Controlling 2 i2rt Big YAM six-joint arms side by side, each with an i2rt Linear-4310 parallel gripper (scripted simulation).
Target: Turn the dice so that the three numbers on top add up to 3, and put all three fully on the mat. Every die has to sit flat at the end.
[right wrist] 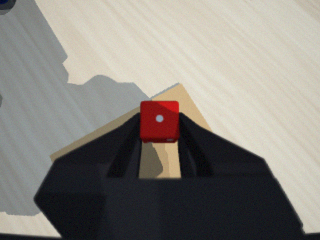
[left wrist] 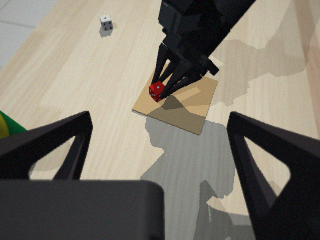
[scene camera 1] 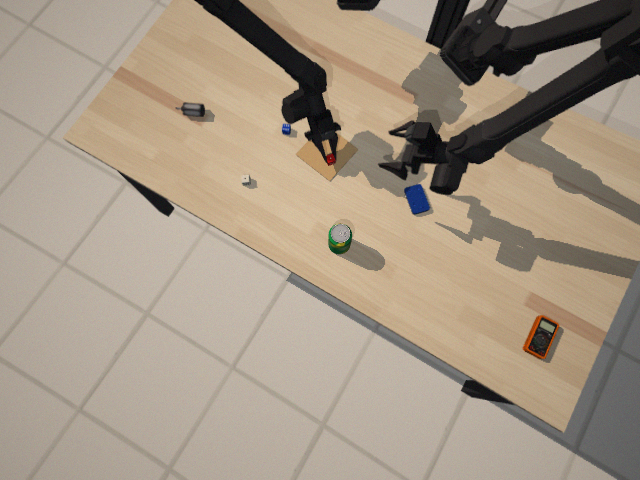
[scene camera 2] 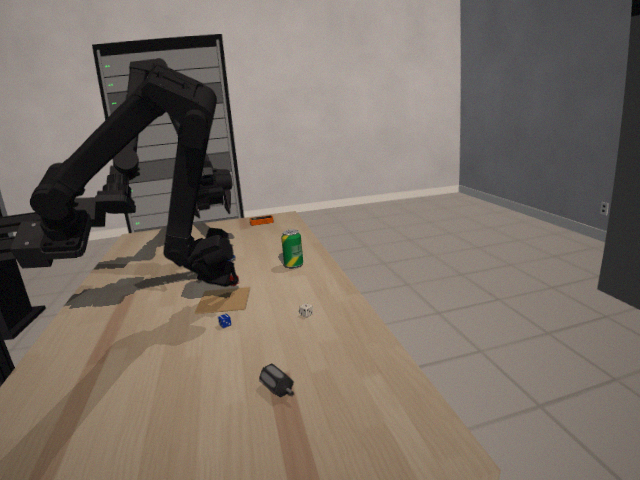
The pictures show: my left gripper, my right gripper and a tan mat.
My right gripper also shows in the left wrist view.
